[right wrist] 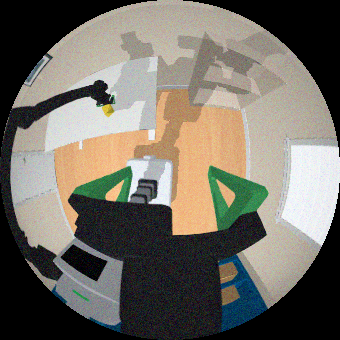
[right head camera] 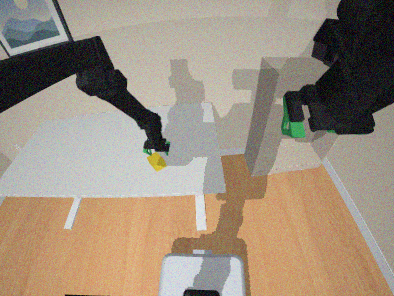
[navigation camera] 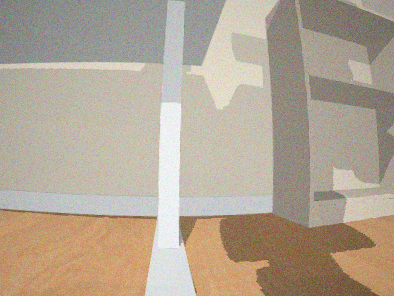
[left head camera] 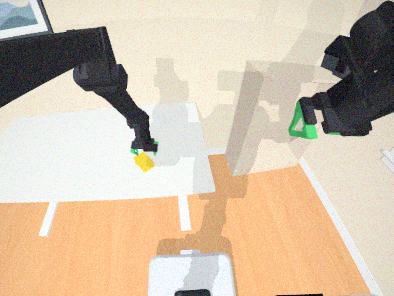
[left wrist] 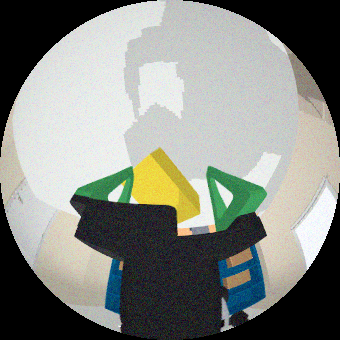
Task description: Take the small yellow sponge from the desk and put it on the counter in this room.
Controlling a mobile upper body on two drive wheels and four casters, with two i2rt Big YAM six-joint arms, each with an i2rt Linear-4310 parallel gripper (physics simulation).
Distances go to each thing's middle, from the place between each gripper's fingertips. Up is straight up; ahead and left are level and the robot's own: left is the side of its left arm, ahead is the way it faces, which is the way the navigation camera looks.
Now: the small yellow sponge (left wrist: 157, 180) 52 cm below my right hand, 46 cm to the left of it and 34 cm ahead of it.
The small yellow sponge is 40 mm behind my left hand, 10 mm to the left of it and 10 mm below it.
